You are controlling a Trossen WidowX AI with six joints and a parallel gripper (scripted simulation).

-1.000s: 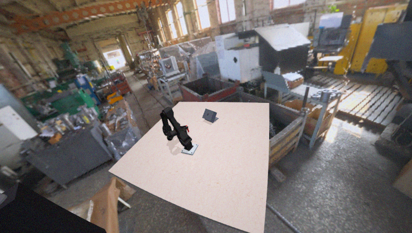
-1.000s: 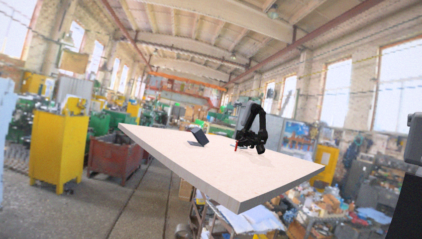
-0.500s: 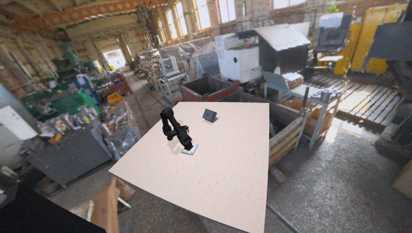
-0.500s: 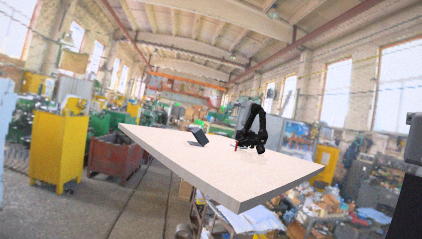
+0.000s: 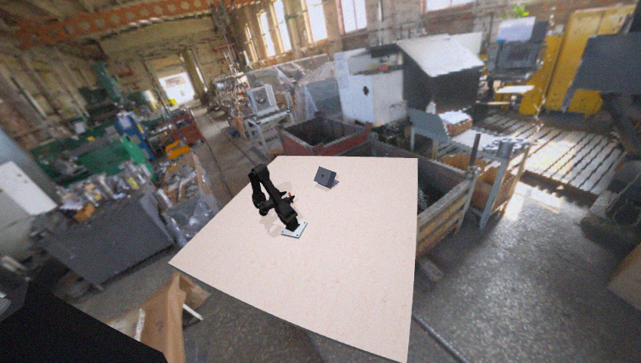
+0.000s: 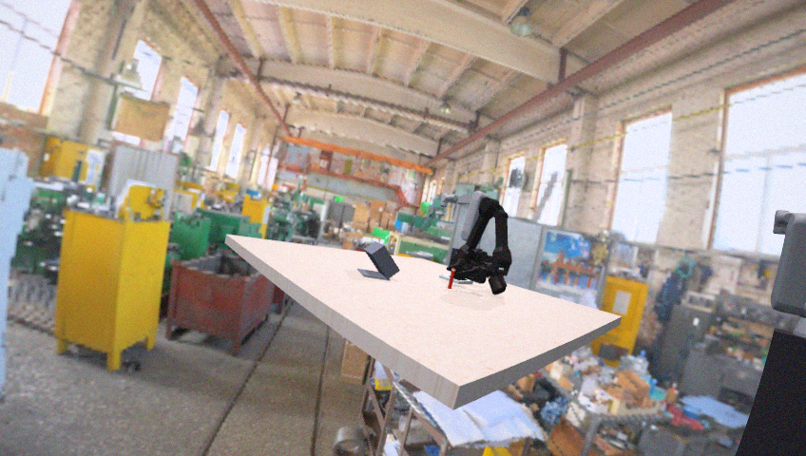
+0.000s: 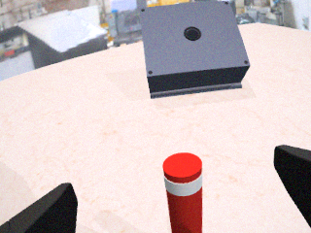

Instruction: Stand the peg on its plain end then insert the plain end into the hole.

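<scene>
Right now the red peg is 1 cm below my gripper tip and 1 cm behind it. Also, from my gripper tip: grey sloped panel 25 cm ahead, 11 cm to the right, 1 cm below.
</scene>
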